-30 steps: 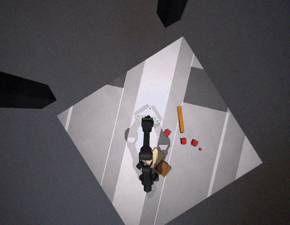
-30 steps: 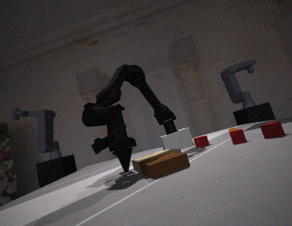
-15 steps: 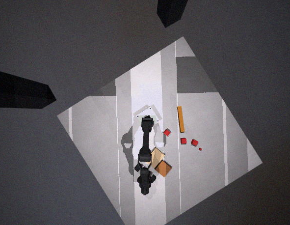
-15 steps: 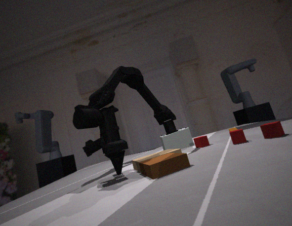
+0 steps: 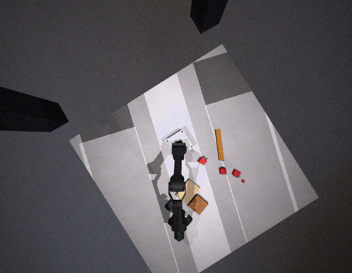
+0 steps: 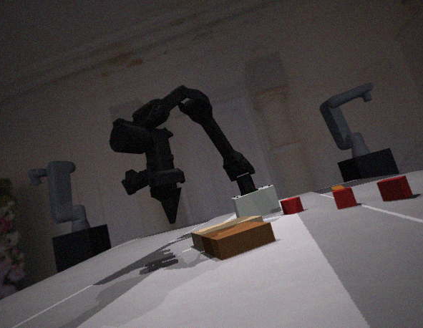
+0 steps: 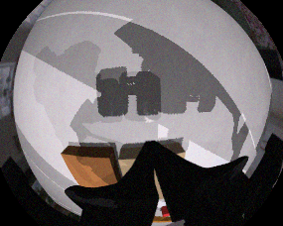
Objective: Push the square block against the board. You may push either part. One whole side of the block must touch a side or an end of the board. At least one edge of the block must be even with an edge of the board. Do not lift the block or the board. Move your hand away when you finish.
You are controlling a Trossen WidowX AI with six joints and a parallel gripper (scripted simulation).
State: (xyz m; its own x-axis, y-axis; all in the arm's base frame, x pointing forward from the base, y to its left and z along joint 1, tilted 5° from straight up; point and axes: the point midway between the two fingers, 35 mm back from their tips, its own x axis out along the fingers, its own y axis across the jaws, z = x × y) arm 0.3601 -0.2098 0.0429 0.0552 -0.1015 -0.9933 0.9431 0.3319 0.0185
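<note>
My gripper tip is now 110 mm to the right of the board, 50 mm past it and 50 mm above it. Round my gripper tip: long orange bar 460 mm to the left, 230 mm behind, 50 mm below; then tiny red piece 480 mm to the left, 80 mm ahead, 60 mm below; then brown square block 120 mm to the left, 70 mm ahead, 50 mm below.
</note>
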